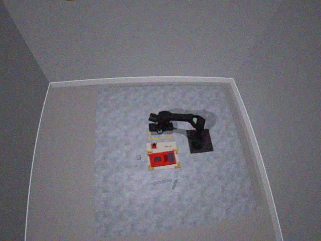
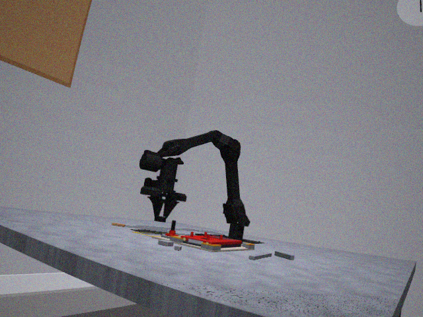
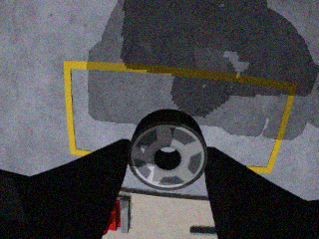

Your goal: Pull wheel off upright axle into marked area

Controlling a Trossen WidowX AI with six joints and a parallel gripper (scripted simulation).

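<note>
Right now my gripper tip is 7 cm short of the upright axle, 10 cm to the right of it and 2 cm above it. Also, from my gripper tip: dark wheel right at my gripper tip; then tan brick 19 cm to the right, 5 cm below.
</note>
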